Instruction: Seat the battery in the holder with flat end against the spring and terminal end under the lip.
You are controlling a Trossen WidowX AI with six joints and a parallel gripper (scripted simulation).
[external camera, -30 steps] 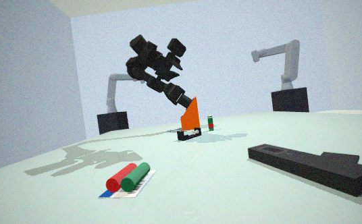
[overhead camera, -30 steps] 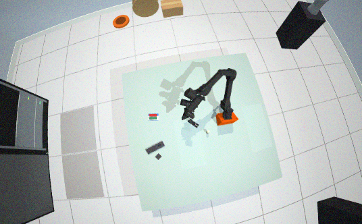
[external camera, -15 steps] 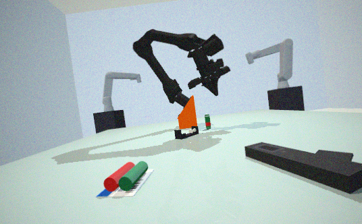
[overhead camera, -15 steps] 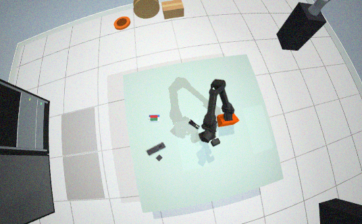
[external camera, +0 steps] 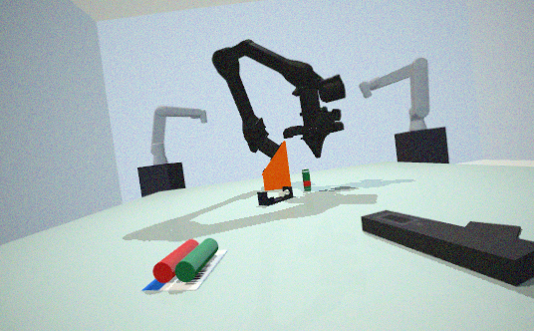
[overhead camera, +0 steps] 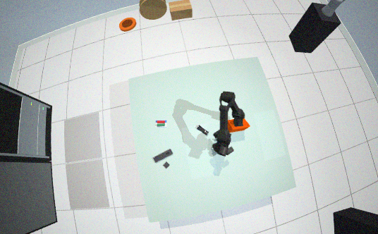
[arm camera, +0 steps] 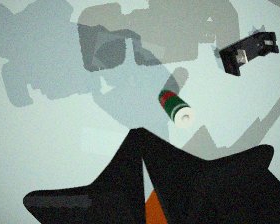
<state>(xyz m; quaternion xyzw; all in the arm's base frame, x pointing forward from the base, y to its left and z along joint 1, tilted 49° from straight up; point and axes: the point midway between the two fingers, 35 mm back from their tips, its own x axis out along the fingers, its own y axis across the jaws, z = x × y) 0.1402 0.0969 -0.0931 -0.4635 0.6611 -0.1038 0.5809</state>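
The battery is 1 cm ahead of my gripper tip, 4 cm to the right of it and 6 cm below it. The rest, counted from my gripper tip: long black block 46 cm ahead, 6 cm to the left, 8 cm below; barcode card 47 cm ahead, 21 cm to the right, 8 cm below; small black square 44 cm ahead, 14 cm to the left, 9 cm below.
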